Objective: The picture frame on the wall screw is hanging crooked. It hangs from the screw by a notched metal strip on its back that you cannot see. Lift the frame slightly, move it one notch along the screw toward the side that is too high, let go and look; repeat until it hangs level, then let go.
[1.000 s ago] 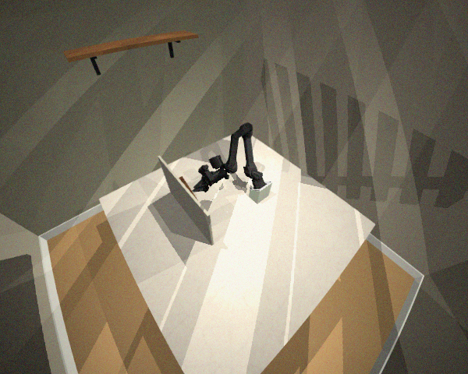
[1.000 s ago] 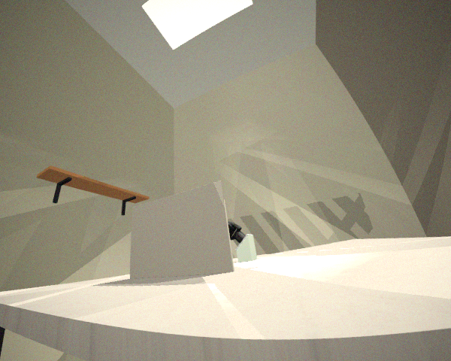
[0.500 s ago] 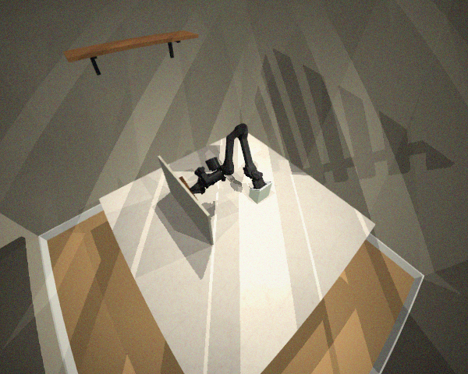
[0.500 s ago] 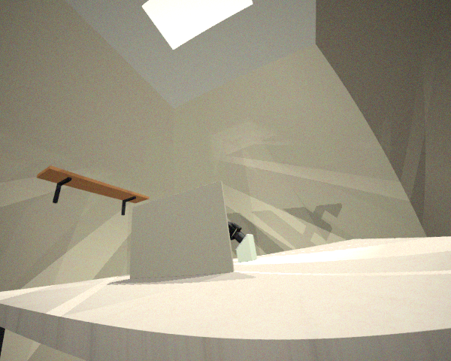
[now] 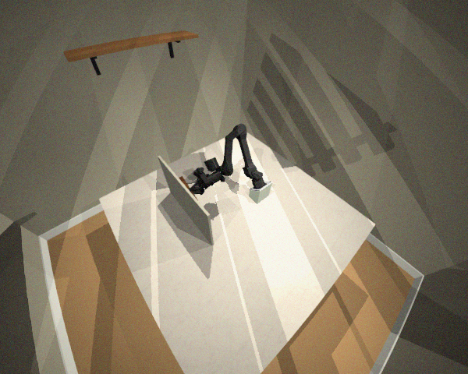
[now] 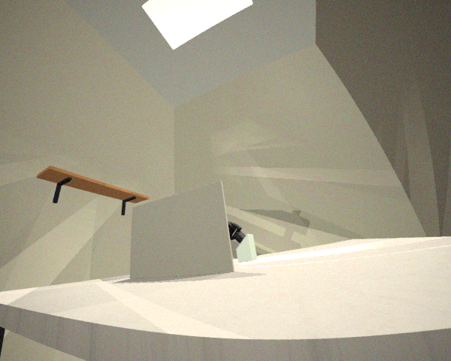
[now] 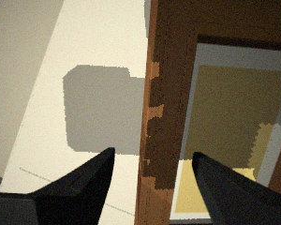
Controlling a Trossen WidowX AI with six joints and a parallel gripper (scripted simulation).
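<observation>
The wooden picture frame is 1 cm ahead of my gripper tip, 2 cm to the right of it and 5 cm below it. From my gripper tip the other things lie so: upright wall panel 2 cm ahead, 1 cm to the right, 6 cm below.
</observation>
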